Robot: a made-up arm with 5 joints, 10 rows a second.
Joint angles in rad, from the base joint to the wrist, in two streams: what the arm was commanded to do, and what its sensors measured. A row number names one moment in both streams.
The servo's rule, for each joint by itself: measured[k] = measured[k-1] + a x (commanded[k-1-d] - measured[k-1]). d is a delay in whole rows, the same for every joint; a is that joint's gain. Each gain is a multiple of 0.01, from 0.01 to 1. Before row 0 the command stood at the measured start. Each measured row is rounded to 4 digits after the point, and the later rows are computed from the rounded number. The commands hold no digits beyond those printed.
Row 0, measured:
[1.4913, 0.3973, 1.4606, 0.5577, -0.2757]
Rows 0 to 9, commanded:
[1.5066, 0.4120, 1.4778, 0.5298, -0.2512]
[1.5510, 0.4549, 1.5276, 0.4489, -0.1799]
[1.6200, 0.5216, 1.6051, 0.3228, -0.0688]
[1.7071, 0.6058, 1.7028, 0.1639, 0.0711]
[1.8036, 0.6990, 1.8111, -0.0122, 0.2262]
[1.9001, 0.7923, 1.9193, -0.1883, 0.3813]
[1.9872, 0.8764, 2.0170, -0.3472, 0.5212]
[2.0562, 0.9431, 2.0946, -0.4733, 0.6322]
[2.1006, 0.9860, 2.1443, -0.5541, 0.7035]
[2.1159, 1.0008, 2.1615, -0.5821, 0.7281]
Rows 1 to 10, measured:
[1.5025, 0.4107, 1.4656, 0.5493, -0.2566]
[1.5379, 0.4509, 1.4836, 0.5192, -0.1968]
[1.5978, 0.5152, 1.5188, 0.4603, -0.0970]
[1.6776, 0.5976, 1.5722, 0.3714, 0.0341]
[1.7696, 0.6899, 1.6415, 0.2563, 0.1839]
[1.8649, 0.7831, 1.7221, 0.1229, 0.3379]
[1.9542, 0.8680, 1.8076, -0.0181, 0.4809]
[2.0287, 0.9363, 1.8908, -0.1547, 0.5989]
[2.0812, 0.9815, 1.9643, -0.2745, 0.6805]
[2.1065, 0.9991, 2.0215, -0.3668, 0.7176]
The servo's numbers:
d 0
a 0.73 0.91 0.29 0.30 0.78

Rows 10 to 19, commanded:
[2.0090, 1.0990, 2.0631, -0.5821, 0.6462]
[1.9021, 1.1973, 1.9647, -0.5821, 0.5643]
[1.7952, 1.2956, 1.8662, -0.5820, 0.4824]
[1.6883, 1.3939, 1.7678, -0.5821, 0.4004]
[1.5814, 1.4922, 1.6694, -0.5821, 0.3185]
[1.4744, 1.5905, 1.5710, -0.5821, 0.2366]
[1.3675, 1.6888, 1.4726, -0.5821, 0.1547]
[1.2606, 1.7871, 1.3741, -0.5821, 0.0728]
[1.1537, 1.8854, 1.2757, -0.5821, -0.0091]
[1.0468, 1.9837, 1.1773, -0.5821, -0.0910]
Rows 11 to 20, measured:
[2.0353, 1.0900, 2.0336, -0.4314, 0.6619]
[1.9381, 1.1876, 2.0136, -0.4766, 0.5858]
[1.8338, 1.2859, 1.9709, -0.5082, 0.5051]
[1.7276, 1.3842, 1.9120, -0.5304, 0.4234]
[1.6209, 1.4825, 1.8416, -0.5459, 0.3416]
[1.5140, 1.5808, 1.7631, -0.5568, 0.2597]
[1.4071, 1.6791, 1.6789, -0.5644, 0.1778]
[1.3002, 1.7774, 1.5905, -0.5697, 0.0959]
[1.1933, 1.8757, 1.4992, -0.5734, 0.0140]
[1.0864, 1.9740, 1.4058, -0.5760, -0.0679]

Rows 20 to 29, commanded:
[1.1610, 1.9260, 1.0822, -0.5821, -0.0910]
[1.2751, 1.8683, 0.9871, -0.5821, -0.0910]
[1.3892, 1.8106, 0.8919, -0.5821, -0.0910]
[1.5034, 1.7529, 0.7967, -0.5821, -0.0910]
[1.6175, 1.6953, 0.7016, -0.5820, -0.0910]
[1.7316, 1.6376, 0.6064, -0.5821, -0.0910]
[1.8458, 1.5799, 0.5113, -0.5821, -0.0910]
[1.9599, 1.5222, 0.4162, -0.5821, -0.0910]
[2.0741, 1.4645, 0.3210, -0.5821, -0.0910]
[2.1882, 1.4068, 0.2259, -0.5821, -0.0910]
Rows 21 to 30, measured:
[1.1409, 1.9303, 1.3120, -0.5778, -0.0859]
[1.2389, 1.8739, 1.2178, -0.5791, -0.0899]
[1.3486, 1.8163, 1.1233, -0.5800, -0.0908]
[1.4616, 1.7586, 1.0286, -0.5806, -0.0910]
[1.5754, 1.7010, 0.9338, -0.5810, -0.0910]
[1.6894, 1.6433, 0.8389, -0.5813, -0.0910]
[1.8036, 1.5856, 0.7439, -0.5815, -0.0910]
[1.9177, 1.5279, 0.6489, -0.5817, -0.0910]
[2.0319, 1.4702, 0.5538, -0.5818, -0.0910]
[2.1460, 1.4125, 0.4587, -0.5819, -0.0910]

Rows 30 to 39, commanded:
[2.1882, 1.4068, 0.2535, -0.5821, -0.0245]
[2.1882, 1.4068, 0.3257, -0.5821, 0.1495]
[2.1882, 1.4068, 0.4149, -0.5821, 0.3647]
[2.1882, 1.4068, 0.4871, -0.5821, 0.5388]
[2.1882, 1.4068, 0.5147, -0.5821, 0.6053]
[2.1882, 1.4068, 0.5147, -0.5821, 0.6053]
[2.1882, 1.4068, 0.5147, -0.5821, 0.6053]
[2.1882, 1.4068, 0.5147, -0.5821, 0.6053]
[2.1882, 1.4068, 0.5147, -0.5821, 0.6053]
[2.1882, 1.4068, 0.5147, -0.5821, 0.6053]
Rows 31 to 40, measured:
[2.1768, 1.4073, 0.3992, -0.5820, -0.0391]
[2.1851, 1.4068, 0.3779, -0.5820, 0.1080]
[2.1874, 1.4068, 0.3886, -0.5820, 0.3082]
[2.1880, 1.4068, 0.4172, -0.5820, 0.4881]
[2.1881, 1.4068, 0.4455, -0.5820, 0.5795]
[2.1882, 1.4068, 0.4656, -0.5820, 0.5996]
[2.1882, 1.4068, 0.4798, -0.5820, 0.6040]
[2.1882, 1.4068, 0.4899, -0.5820, 0.6050]
[2.1882, 1.4068, 0.4971, -0.5820, 0.6052]
[2.1882, 1.4068, 0.5022, -0.5820, 0.6053]

